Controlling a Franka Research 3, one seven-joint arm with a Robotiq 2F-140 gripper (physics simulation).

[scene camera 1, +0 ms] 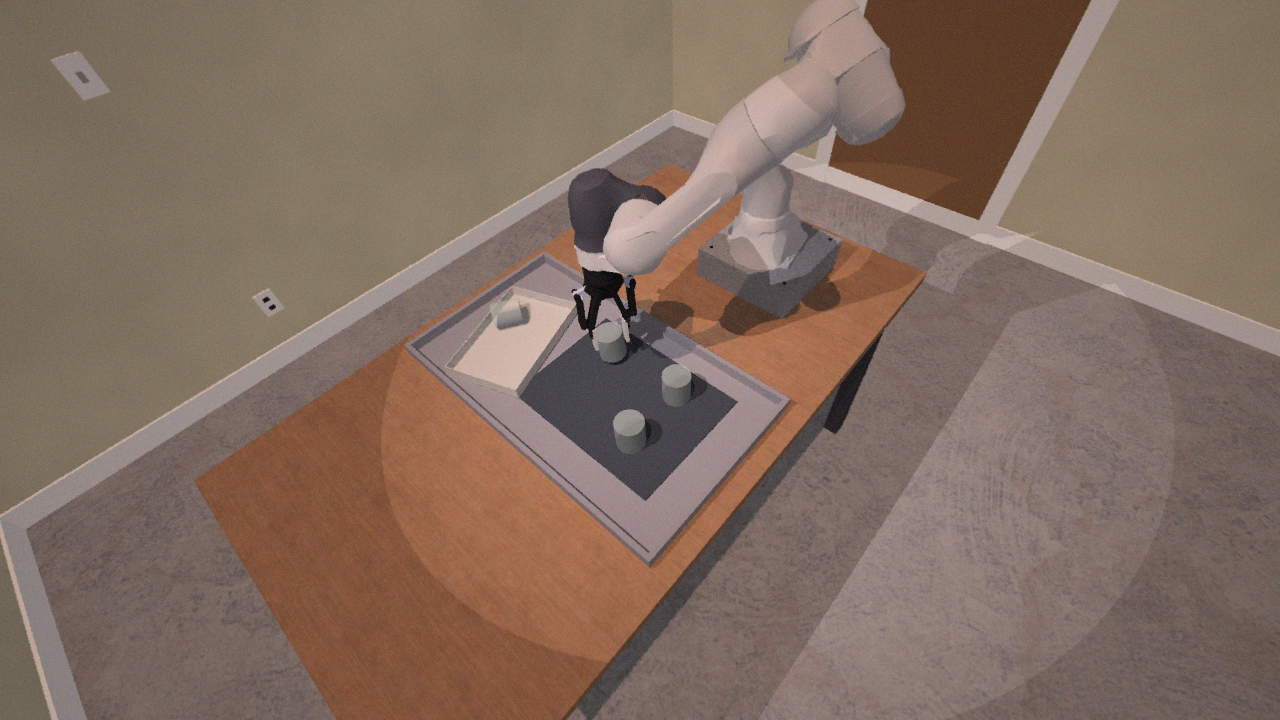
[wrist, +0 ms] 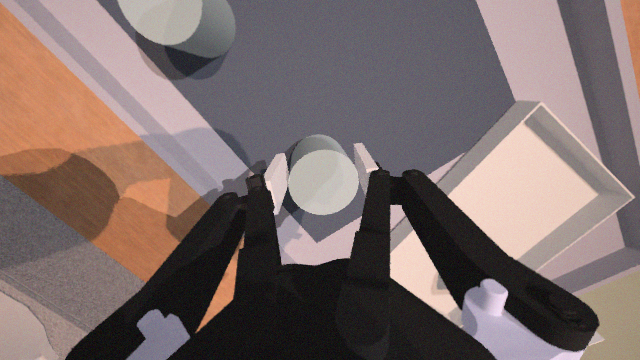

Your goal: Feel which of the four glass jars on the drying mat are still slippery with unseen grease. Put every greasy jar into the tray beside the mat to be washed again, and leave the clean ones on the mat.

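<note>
My gripper is shut on a pale grey-green jar, with one pad on each side. This jar is upright at the back corner of the dark drying mat; I see no clear gap under it. A second jar stands upright on the mat, and a third jar stands upright nearer its front. A fourth jar lies on its side near the back of the cream tray. No grease is visible on the jars.
A larger, low-rimmed grey-pink surround holds the mat and tray on the wooden table. The robot's grey base block stands behind, to the right of the gripper in the scene view. The tray wall lies close to the gripper.
</note>
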